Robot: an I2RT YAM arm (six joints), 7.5 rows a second.
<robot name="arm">
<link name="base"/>
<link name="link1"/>
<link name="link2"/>
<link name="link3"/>
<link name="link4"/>
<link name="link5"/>
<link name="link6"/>
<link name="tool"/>
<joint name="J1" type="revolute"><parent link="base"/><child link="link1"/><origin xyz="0 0 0.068" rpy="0 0 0"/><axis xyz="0 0 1"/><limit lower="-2.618" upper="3.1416"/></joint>
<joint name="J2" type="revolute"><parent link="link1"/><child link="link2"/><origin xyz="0.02 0.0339 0.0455" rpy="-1.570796 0 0"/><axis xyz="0 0 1"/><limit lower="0" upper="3.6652"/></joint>
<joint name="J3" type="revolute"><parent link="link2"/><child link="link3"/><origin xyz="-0.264 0 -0.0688" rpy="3.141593 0 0"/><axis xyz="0 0 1"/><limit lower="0" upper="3.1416"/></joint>
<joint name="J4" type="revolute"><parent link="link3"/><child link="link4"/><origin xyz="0.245 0.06 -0.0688" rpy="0 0 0"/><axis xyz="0 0 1"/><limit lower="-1.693" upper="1.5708"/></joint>
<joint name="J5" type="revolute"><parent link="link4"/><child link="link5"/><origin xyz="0.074 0.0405 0.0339" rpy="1.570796 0 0"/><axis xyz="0 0 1"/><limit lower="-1.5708" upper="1.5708"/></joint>
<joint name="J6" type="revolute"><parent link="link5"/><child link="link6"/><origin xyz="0.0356 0 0.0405" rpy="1.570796 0 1.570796"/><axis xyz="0 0 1"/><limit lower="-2.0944" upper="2.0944"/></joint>
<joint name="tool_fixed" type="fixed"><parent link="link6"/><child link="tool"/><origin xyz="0 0 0" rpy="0 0 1.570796"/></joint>
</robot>
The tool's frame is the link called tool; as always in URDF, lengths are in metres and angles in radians.
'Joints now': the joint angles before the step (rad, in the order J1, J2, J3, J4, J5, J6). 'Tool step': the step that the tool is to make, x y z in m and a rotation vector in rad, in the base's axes. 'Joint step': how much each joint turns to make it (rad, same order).
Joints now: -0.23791, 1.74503, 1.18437, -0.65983, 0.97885, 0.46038
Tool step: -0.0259, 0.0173, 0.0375, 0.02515, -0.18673, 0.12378
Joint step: 0.02767, -0.22587, -0.12085, 0.14539, -0.10267, -0.09207
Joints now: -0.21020, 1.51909, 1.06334, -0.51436, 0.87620, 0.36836
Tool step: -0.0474, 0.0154, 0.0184, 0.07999, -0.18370, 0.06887
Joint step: 0.00784, -0.25715, -0.15785, 0.03892, -0.12865, 0.03496
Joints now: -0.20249, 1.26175, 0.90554, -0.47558, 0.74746, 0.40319
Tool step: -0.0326, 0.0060, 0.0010, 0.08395, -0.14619, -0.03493
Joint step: -0.01077, -0.15717, -0.09847, -0.01537, -0.06474, 0.12569
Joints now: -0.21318, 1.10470, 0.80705, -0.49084, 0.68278, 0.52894
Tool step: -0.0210, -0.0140, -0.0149, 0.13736, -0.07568, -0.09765
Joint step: -0.10237, -0.05672, -0.07052, -0.02298, -0.11327, 0.12596
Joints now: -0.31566, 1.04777, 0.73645, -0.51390, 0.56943, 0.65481
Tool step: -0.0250, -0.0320, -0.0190, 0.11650, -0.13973, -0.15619
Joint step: -0.21451, -0.04280, -0.09963, 0.09816, -0.15785, 0.08123
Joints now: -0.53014, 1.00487, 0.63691, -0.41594, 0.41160, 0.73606
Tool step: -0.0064, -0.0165, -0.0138, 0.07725, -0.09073, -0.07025
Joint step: -0.10015, 0.02721, -0.04308, 0.08101, -0.10152, 0.06461
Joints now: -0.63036, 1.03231, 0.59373, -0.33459, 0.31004, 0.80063
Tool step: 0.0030, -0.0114, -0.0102, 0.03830, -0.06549, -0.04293
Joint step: -0.04148, 0.05500, -0.01855, 0.08725, -0.04760, 0.05374
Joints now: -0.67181, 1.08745, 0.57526, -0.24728, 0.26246, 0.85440
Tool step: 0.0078, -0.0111, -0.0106, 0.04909, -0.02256, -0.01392
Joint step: -0.02291, 0.08576, 0.00937, 0.05520, -0.04287, 0.03223
